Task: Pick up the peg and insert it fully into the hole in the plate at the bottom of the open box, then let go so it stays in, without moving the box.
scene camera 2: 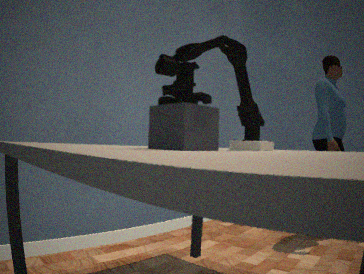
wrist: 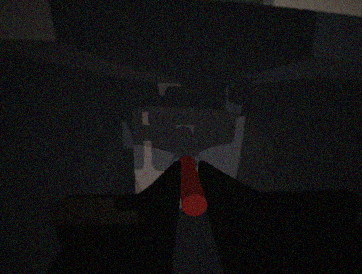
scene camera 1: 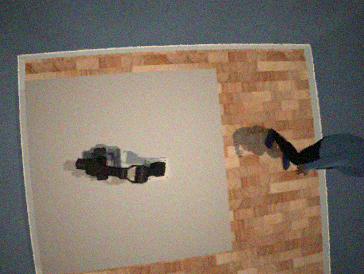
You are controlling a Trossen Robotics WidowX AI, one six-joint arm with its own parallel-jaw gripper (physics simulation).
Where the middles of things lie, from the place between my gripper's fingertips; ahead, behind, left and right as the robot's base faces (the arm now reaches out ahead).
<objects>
My hand is 10 mm past the grey box (wrist: 78, 78) and 10 mm above it. Also, from my hand: red peg (wrist: 194, 203) 10 mm behind, 10 mm below; pale plate (wrist: 161, 135) 10 mm behind, 40 mm below.
</objects>
